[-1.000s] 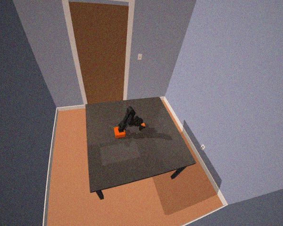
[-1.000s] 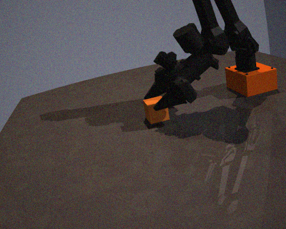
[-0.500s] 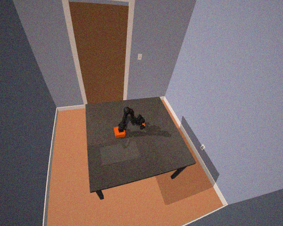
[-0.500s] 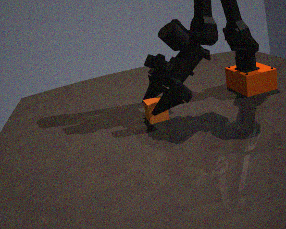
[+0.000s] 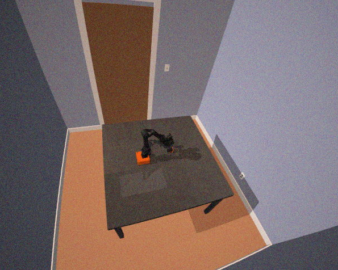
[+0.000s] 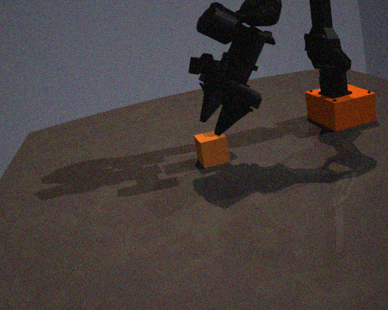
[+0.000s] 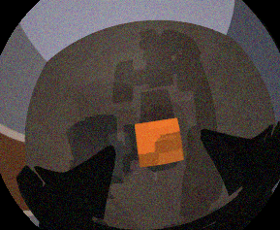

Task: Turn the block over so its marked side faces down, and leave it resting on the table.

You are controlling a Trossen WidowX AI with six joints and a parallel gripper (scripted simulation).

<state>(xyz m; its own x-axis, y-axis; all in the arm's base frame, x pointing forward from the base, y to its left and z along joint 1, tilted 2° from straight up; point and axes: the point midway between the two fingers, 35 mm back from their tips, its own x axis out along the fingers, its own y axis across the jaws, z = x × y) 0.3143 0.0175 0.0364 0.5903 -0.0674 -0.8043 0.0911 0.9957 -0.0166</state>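
Now: gripper tip 40 mm above the orange block and 10 mm past it.
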